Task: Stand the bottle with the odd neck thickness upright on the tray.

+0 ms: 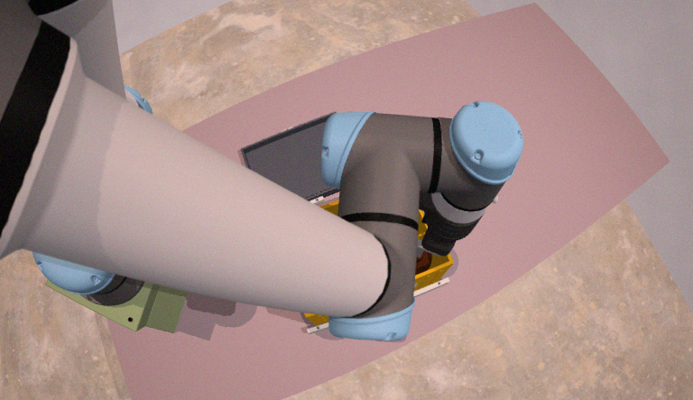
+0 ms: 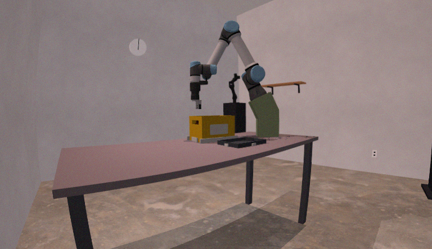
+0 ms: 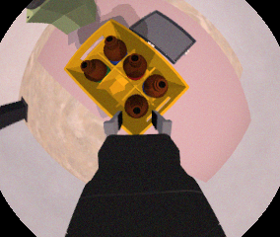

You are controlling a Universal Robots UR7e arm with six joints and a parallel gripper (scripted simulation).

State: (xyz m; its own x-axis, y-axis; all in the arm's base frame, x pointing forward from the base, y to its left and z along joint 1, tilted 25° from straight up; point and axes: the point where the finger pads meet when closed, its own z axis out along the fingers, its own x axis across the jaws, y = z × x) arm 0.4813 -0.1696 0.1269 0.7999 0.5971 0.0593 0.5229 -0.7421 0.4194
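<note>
My gripper is now 16 cm above the glass bottle. From my hand the other things lie so: dark tray: 7 cm behind, 34 cm to the left, 23 cm below; then crate: 8 cm behind, 6 cm to the left, 16 cm below.
</note>
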